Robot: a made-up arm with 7 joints.
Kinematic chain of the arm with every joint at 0, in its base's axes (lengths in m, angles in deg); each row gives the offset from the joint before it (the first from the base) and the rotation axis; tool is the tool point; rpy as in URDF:
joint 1: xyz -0.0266 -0.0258 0.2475 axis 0 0.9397 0.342
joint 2: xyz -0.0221 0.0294 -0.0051 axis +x
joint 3: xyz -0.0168 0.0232 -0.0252 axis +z
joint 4: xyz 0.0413 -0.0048 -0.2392 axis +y
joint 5: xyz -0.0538 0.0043 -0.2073 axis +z
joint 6: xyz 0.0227 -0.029 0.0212 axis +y
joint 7: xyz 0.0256 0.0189 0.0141 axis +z
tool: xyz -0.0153 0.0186 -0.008 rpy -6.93 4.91 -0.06
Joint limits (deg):
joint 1: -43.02..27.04
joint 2: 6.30..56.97
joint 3: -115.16..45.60
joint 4: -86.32..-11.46
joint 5: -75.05..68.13
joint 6: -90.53..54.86
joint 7: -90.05..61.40
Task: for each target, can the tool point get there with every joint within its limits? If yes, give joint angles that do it. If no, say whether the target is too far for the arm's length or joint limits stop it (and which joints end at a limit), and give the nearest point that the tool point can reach.
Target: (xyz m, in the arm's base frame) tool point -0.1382 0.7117 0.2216
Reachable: no: too far | nearest point -0.1111 0.4725 0.1566 | short by 0.249 m
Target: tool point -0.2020 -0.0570 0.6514
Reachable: no: joint limits stop it (at a limit: joint 1, joint 2, joint 3, joint 4, joint 7) | nearest point 0.1337 0.2938 0.3656 | short by 0.563 m
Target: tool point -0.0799 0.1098 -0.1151
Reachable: yes | joints 17.18 40.26 -59.40 -75.22 -24.89 -78.63 -4.19
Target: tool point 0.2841 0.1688 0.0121
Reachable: yes | joints -32.03 39.69 -21.87 -55.48 -51.61 13.99 24.14
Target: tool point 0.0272 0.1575 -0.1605
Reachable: yes | joints -4.21 33.68 -56.58 -40.11 -20.20 6.65 43.11
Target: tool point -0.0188 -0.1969 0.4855
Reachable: no: joint limits stop it (at a limit: joint 1, joint 2, joint 4, joint 7) | nearest point 0.2465 -0.1384 0.1238 | short by 0.452 m
